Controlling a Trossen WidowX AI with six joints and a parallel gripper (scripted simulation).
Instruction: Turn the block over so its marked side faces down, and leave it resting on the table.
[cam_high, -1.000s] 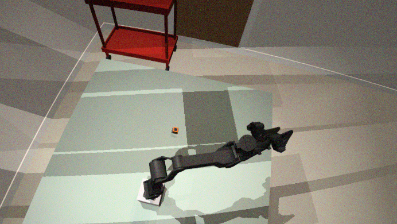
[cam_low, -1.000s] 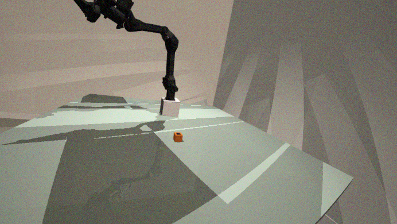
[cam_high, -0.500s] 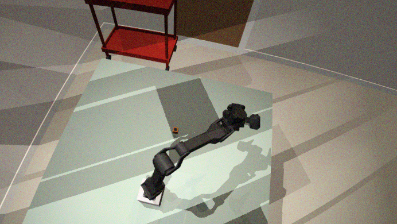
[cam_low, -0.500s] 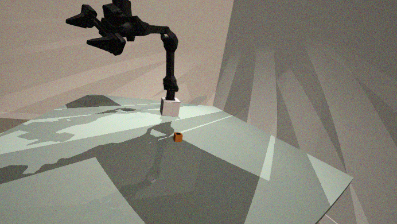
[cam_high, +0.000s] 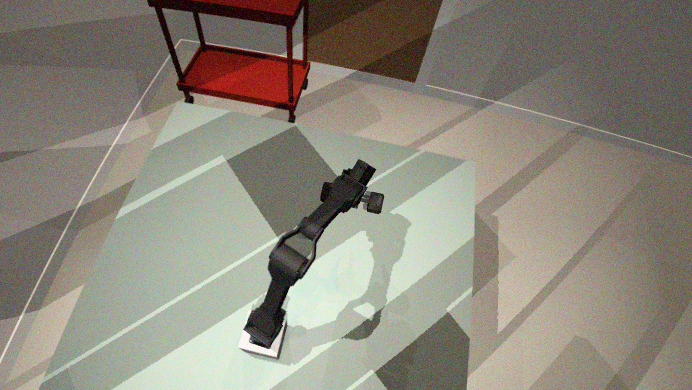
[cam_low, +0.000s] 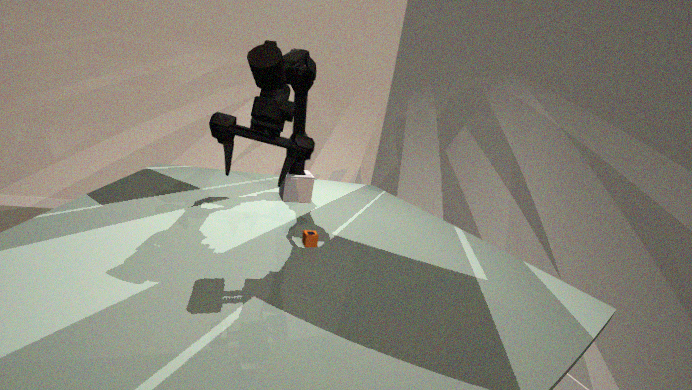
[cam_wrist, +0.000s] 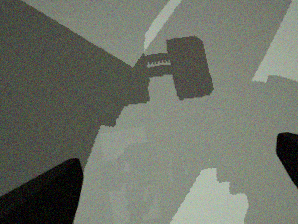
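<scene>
My gripper tip is 8 cm past the block, 14 cm to the right of it and 14 cm above it.
</scene>
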